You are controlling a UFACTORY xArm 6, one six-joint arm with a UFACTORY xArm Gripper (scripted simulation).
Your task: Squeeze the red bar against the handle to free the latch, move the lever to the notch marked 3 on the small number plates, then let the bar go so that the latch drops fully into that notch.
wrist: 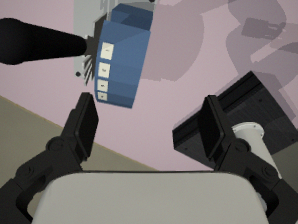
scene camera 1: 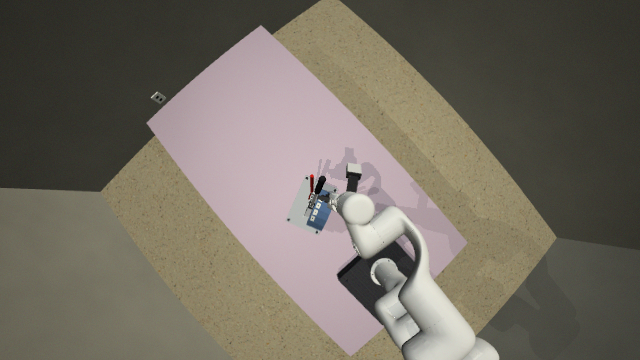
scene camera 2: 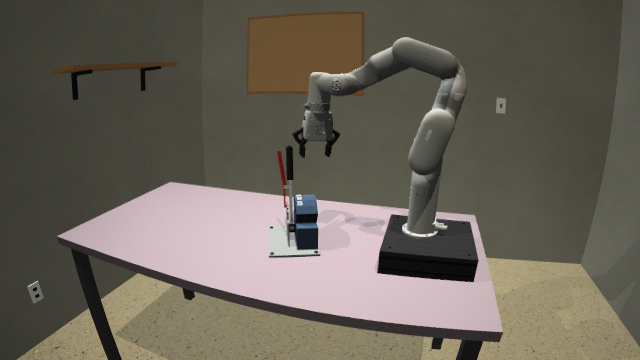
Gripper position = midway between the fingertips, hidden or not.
I see my gripper (scene camera 2: pixel 315 156).
My gripper is seen too in the wrist view (wrist: pixel 148 106).
